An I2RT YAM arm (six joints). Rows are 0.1 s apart.
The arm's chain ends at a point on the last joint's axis. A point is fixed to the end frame.
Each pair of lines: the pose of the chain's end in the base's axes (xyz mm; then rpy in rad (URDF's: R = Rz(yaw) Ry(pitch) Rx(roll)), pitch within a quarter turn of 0, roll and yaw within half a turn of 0), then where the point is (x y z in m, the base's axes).
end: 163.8, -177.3, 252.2, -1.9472, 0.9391, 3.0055
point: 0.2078 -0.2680 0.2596
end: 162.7, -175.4, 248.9, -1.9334, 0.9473, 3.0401
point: 0.2087 -0.2650 0.2575
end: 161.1, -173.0, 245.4, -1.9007, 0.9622, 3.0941
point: 0.2094 -0.2611 0.2564
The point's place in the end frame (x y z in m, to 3 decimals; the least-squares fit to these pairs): -0.039 0.007 0.093
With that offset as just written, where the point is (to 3 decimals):
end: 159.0, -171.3, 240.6, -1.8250, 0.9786, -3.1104
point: 0.209 -0.258 0.256
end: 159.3, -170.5, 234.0, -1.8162, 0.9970, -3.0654
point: 0.212 -0.255 0.251
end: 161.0, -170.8, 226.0, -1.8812, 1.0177, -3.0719
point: 0.217 -0.254 0.241
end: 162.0, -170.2, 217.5, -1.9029, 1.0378, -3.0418
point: 0.222 -0.250 0.232
